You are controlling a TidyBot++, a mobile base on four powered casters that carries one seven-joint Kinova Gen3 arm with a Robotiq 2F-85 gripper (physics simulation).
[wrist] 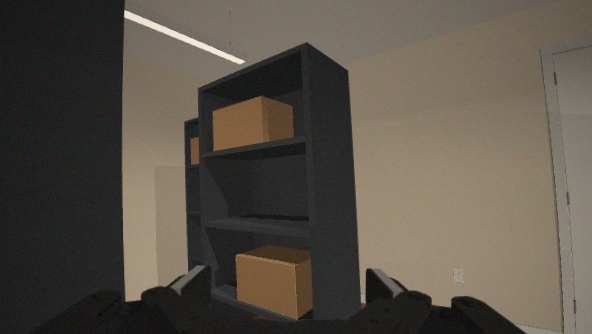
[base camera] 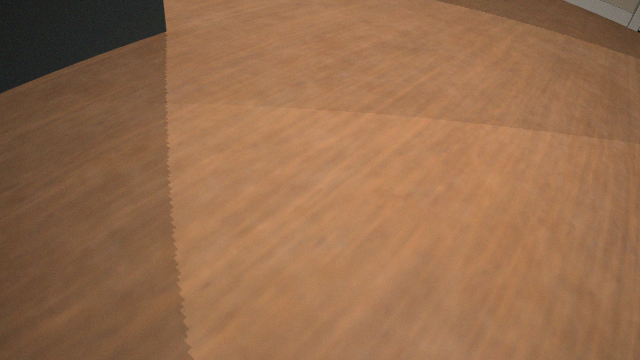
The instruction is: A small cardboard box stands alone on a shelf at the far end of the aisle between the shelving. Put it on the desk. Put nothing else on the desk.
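Frame: origin at the arm's base, x left, y back, z up, level; metres.
Seen in the pictures: gripper, fingertip midpoint: (wrist: pixel 288 285).
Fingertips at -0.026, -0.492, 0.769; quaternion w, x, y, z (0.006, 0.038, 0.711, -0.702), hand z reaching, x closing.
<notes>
A point is followed by its place in that frame, as x, y, z.
My gripper (wrist: pixel 288 285) @(-0.026, -0.492, 0.769) is open at the bottom of the wrist view, with nothing between its fingers. A dark shelf unit (wrist: pixel 330 175) @(-0.277, -1.726, 0.855) stands some way in front of it. A large cardboard box (wrist: pixel 240 123) @(0.207, -1.944, 1.193) sits on its upper shelf, and another large cardboard box (wrist: pixel 270 282) @(0.060, -1.822, 0.294) sits on its lowest visible shelf. Part of a further box (wrist: pixel 194 151) @(0.836, -3.059, 1.182) shows in a second shelf unit (wrist: pixel 193 190) @(0.888, -3.164, 0.792) behind. I cannot tell that any of these is the small box standing alone. The desk does not show in either view.
A dark panel (wrist: pixel 60 150) @(0.421, -0.884, 0.910) fills the left of the wrist view, close by. A dark upright surface (base camera: pixel 75 35) @(0.490, -0.801, -0.335) meets the wooden floor (base camera: pixel 375 200) @(-0.116, -0.443, -0.397) at the upper left of the base view. A door (wrist: pixel 575 175) @(-2.018, -1.966, 0.782) and a wall (wrist: pixel 440 175) @(-1.370, -2.529, 0.829) are at the right.
</notes>
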